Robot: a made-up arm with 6 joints.
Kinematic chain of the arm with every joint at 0, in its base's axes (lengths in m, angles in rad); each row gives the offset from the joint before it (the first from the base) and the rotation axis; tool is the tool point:
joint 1: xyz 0 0 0.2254 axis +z
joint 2: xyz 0 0.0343 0 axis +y
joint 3: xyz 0 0 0.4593 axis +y
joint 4: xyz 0 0 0.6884 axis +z
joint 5: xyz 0 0 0 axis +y
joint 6: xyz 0 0 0.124 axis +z
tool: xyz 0 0 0
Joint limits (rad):
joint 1: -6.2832..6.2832
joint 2: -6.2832..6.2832
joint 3: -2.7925..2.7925
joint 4: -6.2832..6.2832
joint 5: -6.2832..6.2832
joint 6: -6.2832..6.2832
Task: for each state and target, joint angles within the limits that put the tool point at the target. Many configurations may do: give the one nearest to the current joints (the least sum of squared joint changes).
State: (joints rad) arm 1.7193 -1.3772 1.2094 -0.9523 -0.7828 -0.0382
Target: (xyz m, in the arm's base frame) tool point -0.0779 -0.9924 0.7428
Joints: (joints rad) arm 1.5997 -1.6728 0.9841 -0.9389 -0.8068 -0.0382
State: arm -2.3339 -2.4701 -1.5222 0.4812 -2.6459 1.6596
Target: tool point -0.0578 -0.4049 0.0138
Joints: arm -1.7392 -2.8530 -2.1564 0.3675 -2.5884 1.6596
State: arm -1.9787 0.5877 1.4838 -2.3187 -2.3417 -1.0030
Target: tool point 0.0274 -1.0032 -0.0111
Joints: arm -1.6762 1.2680 0.7864 -2.2015 -1.7508 -1.0030
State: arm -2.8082 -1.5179 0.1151 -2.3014 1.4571 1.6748
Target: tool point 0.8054 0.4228 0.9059
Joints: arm -2.7273 -1.1333 0.4540 -2.2414 1.5839 1.6748
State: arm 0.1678 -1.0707 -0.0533 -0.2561 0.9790 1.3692
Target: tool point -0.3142 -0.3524 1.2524
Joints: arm 0.8205 -0.8405 0.5113 -0.3860 1.2805 1.3692
